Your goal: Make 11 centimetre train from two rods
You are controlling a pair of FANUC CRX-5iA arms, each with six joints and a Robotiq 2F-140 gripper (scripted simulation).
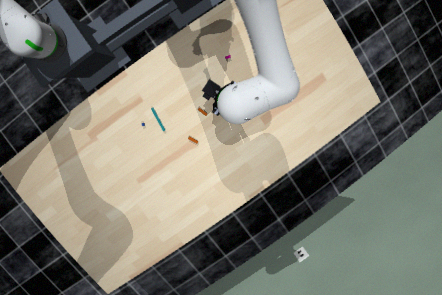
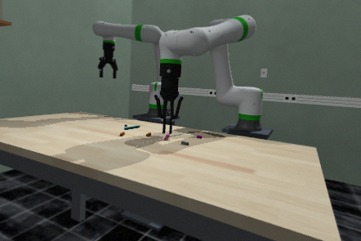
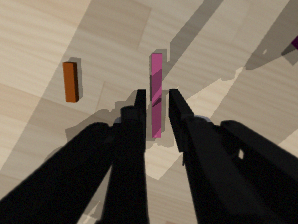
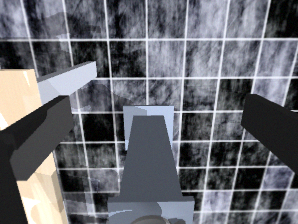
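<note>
Now: the pink rod 5 cm below my left hand. Also, from my left hand: magenta rod (11 cm to the left, 10 cm behind, 5 cm below); then grey rod (11 cm to the left, 5 cm below, 4 cm ahead); then turquoise rod (25 cm to the right, 5 cm below, 5 cm behind).
</note>
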